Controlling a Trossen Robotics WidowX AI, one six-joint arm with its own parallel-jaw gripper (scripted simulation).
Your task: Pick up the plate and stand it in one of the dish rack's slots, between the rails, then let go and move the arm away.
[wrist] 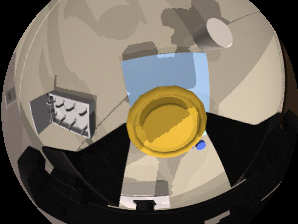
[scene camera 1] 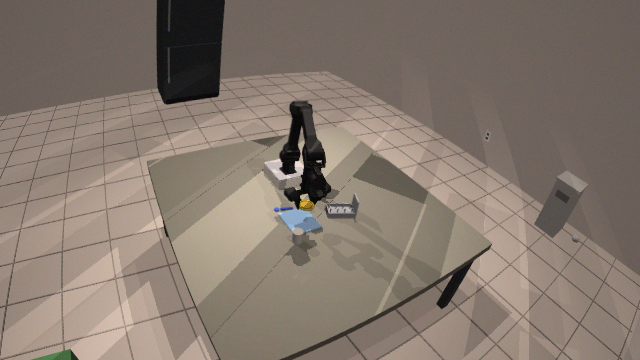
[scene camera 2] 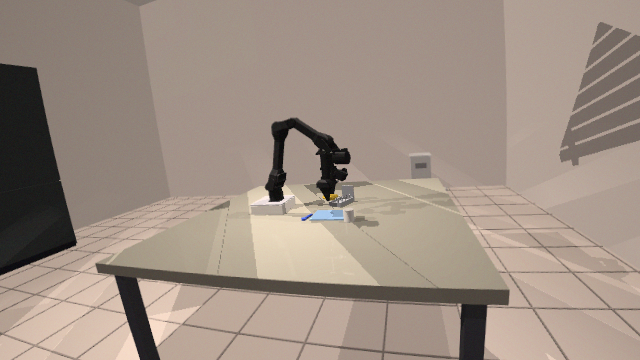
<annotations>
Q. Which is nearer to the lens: the yellow plate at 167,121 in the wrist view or the white cup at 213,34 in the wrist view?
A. The yellow plate.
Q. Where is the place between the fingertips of the gripper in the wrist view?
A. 167,122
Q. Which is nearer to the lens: the yellow plate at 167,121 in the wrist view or the grey dish rack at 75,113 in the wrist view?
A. The yellow plate.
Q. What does the gripper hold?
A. A yellow plate.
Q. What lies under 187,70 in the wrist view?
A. A light blue mat.
</annotations>
